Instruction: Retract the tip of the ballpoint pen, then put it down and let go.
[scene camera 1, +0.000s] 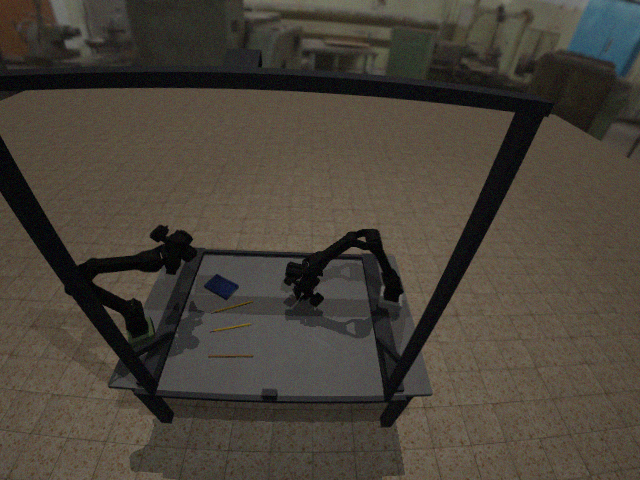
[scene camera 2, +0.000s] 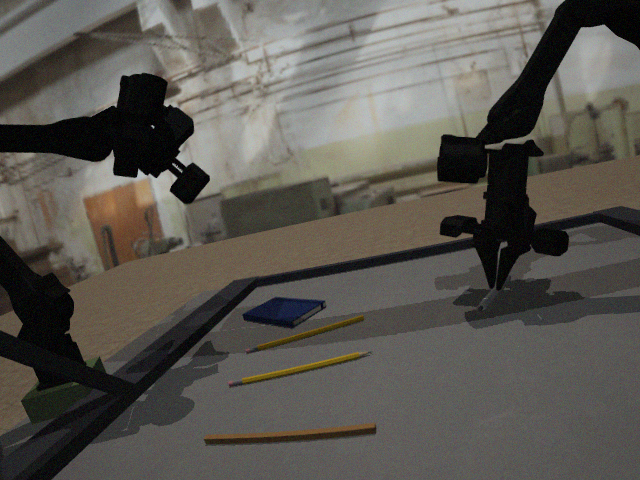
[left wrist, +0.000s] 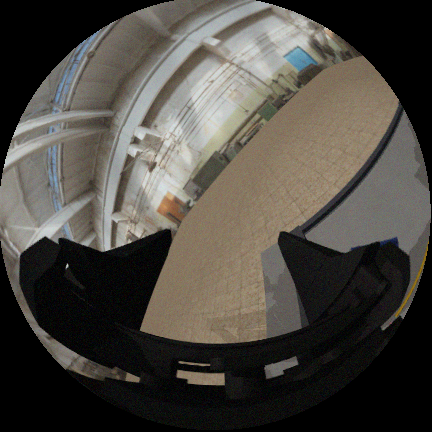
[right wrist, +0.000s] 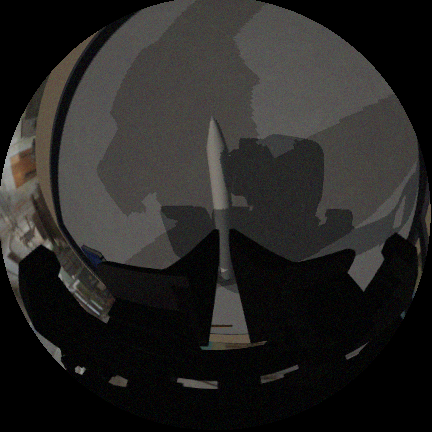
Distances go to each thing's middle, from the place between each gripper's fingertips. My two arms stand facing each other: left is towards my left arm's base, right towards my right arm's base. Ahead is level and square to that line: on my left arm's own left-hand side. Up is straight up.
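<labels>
The ballpoint pen (right wrist: 215, 148) has my right gripper 1 cm short of it. Counting from that same right hand, I find the green object (scene camera 2: 47, 404) 1 cm above, 67 cm to the left and 8 cm behind, while the orange pencil (scene camera 2: 362, 429) is 1 cm below, 31 cm to the left and 22 cm behind. The blue notebook (scene camera 2: 288, 312) is 14 cm ahead of my right hand and 35 cm to the left of it.
As for my left gripper, it is 32 cm above the notebook, 3 cm past it and 14 cm to the left of it. Measured from my left hand, the pen is 32 cm below, 17 cm behind and 49 cm to the right. The pencil is 32 cm below my left hand too, 18 cm to the right of it and 40 cm behind it, and the green object is 30 cm below that hand, 18 cm to the left of it and 26 cm behind it.
</labels>
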